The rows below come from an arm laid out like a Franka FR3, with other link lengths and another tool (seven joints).
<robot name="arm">
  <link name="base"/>
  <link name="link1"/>
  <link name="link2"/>
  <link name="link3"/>
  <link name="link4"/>
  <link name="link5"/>
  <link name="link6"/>
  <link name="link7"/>
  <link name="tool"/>
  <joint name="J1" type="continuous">
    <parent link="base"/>
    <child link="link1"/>
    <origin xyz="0 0 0.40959"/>
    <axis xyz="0 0 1"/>
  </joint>
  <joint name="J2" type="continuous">
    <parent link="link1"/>
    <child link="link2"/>
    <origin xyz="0 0 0"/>
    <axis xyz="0 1 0"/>
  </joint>
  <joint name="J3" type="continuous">
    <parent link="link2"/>
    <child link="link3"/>
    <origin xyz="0 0 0.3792"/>
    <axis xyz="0 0 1"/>
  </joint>
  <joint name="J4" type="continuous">
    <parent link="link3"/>
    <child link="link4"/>
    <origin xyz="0.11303 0 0"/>
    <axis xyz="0 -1 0"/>
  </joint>
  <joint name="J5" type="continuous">
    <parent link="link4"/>
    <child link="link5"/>
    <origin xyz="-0.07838 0 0.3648"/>
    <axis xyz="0 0 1"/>
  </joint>
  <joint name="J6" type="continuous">
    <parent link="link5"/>
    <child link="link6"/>
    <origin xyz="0 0 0"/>
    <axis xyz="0 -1 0"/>
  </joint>
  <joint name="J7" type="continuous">
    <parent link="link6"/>
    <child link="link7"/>
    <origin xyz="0.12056 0 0"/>
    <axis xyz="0 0 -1"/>
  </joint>
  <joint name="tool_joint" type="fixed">
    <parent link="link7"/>
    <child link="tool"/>
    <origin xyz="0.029 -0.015 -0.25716" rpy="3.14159 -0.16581 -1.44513"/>
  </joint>
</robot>
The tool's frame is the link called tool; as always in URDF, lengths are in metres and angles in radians. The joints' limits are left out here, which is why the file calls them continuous.
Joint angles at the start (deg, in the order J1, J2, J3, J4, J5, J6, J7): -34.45, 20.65, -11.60, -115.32, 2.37, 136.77, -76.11
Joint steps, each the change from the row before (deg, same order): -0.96, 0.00, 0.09, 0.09, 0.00, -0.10, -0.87; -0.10, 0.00, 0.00, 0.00, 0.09, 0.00, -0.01; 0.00, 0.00, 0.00, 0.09, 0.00, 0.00, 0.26; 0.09, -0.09, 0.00, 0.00, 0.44, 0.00, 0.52; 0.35, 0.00, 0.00, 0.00, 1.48, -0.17, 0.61; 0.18, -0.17, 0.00, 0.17, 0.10, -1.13, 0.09; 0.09, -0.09, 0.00, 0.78, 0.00, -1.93, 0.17; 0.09, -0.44, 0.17, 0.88, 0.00, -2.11, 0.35; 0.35, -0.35, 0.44, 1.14, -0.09, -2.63, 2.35; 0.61, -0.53, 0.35, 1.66, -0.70, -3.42, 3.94; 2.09, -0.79, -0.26, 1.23, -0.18, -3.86, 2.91; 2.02, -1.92, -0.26, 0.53, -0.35, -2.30, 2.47
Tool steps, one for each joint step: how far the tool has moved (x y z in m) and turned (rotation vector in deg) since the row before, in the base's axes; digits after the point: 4 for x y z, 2 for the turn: -0.0072, -0.0072, 0.0004, 0.05, 0.03, 0.00; -0.0008, -0.0008, 0.0000, 0.04, -0.05, -0.15; 0.0005, -0.0006, 0.0007, -0.07, -0.07, -0.25; 0.0015, 0.0006, 0.0012, 0.14, -0.33, -0.74; 0.0042, 0.0042, 0.0000, 0.79, -0.71, -1.31; -0.0003, 0.0042, 0.0005, 0.68, 0.43, 0.01; -0.0002, 0.0029, 0.0025, 0.84, 0.65, -0.05; 0.0019, 0.0040, 0.0071, 0.75, 0.39, -0.06; 0.0056, 0.0082, 0.0068, 0.96, 0.68, -1.47; 0.0062, 0.0080, 0.0114, 0.60, 1.18, -2.47; 0.0095, 0.0207, 0.0109, 1.11, 1.46, -0.91; 0.0102, 0.0177, 0.0220, -0.22, 0.01, -0.47
